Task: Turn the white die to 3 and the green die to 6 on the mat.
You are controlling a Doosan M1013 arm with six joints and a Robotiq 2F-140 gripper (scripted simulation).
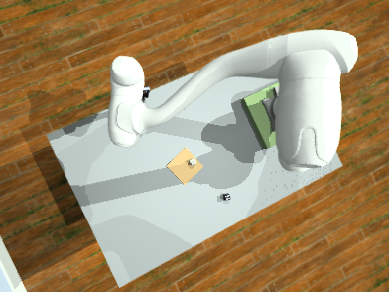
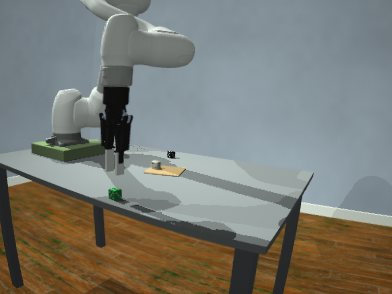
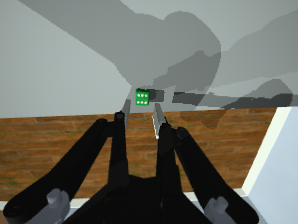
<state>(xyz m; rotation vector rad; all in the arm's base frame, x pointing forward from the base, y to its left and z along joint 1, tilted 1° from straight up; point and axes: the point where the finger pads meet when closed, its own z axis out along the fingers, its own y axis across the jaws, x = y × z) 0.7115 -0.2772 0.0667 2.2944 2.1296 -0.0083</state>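
My hand is 100 mm above the green die. From my hand the other things lie so: white die 370 mm to the left, 160 mm behind, 90 mm below; black die 610 mm to the left, 270 mm behind, 100 mm below; tan mat 380 mm to the left, 120 mm behind, 110 mm below.
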